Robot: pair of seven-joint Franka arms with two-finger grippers.
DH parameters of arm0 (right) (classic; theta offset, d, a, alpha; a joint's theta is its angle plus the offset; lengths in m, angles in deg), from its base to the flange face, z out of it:
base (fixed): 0 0 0 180
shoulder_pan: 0 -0.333 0 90
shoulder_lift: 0 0 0 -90
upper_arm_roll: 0 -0.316 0.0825 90
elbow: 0 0 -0.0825 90
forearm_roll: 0 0.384 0 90
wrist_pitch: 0 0 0.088 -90
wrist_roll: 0 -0.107 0 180
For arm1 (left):
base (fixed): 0 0 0 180
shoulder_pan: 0 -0.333 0 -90
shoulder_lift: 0 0 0 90
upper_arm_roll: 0 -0.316 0.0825 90
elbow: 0 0 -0.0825 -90
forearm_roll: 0 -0.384 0 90
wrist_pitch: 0 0 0.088 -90
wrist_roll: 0 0.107 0 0
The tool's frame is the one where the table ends.
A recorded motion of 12 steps. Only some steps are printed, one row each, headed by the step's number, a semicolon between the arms.
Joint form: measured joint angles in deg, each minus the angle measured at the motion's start. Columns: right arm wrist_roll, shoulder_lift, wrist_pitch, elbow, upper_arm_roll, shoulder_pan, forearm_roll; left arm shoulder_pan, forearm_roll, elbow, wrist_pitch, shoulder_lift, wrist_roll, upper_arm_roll.
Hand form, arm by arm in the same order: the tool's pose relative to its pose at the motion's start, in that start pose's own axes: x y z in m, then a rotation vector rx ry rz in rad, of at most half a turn. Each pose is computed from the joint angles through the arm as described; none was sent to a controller.
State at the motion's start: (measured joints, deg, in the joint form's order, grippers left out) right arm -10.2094 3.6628 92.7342 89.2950 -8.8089 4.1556 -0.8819; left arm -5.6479 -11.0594 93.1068 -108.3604 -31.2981 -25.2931 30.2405
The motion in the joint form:
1: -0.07 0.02 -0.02 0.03 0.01 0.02 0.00; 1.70 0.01 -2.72 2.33 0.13 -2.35 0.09
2: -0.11 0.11 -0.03 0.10 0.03 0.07 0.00; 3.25 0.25 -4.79 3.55 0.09 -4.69 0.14
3: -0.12 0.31 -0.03 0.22 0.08 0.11 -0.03; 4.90 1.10 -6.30 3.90 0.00 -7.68 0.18
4: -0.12 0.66 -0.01 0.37 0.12 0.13 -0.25; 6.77 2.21 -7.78 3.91 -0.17 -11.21 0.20
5: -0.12 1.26 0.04 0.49 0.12 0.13 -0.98; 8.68 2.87 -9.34 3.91 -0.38 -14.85 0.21
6: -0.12 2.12 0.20 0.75 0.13 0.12 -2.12; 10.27 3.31 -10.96 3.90 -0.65 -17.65 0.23
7: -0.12 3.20 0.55 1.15 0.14 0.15 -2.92; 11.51 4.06 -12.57 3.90 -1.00 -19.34 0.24
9: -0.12 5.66 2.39 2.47 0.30 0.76 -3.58; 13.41 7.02 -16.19 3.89 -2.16 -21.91 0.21
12: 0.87 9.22 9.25 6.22 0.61 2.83 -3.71; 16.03 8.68 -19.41 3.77 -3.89 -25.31 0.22
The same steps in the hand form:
1: 0.0001 0.0003 0.0005 -0.0002 -0.0012 0.0017; -0.0029 0.0163 -0.0188 0.0058 0.0088 -0.0194
2: 0.0005 0.0010 0.0020 -0.0005 -0.0042 0.0036; -0.0057 0.0320 -0.0323 0.0022 0.0198 -0.0406
3: 0.0015 0.0019 0.0050 -0.0015 -0.0096 0.0053; -0.0100 0.0505 -0.0418 -0.0140 0.0286 -0.0720
4: 0.0032 0.0028 0.0097 -0.0059 -0.0173 0.0060; -0.0154 0.0717 -0.0505 -0.0371 0.0366 -0.1100
5: 0.0061 0.0040 0.0166 -0.0189 -0.0267 0.0051; -0.0213 0.0926 -0.0592 -0.0554 0.0473 -0.1474
6: 0.0101 0.0058 0.0272 -0.0391 -0.0399 0.0033; -0.0259 0.1097 -0.0682 -0.0732 0.0590 -0.1745
7: 0.0150 0.0073 0.0409 -0.0533 -0.0572 0.0019; -0.0291 0.1233 -0.0766 -0.0960 0.0654 -0.1894
9: 0.0268 0.0153 0.0747 -0.0635 -0.0897 0.0106; -0.0320 0.1450 -0.0927 -0.1655 0.0571 -0.2209
12: 0.0448 0.0378 0.1339 -0.0542 -0.0999 0.0259; -0.0378 0.1730 -0.0983 -0.2107 0.0430 -0.2494

